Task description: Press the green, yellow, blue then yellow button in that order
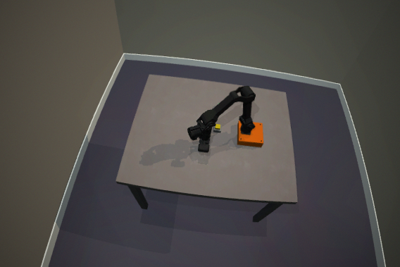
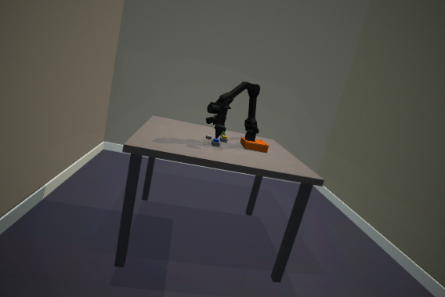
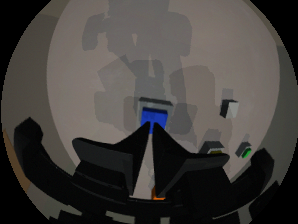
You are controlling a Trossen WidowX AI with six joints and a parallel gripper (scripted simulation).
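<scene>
Right now the blue button is 1 cm below my gripper tip. Round my gripper tip: small grey block (4 cm ahead, 15 cm to the right, 4 cm below); yellow button (7 cm behind, 16 cm to the right, 1 cm below).
</scene>
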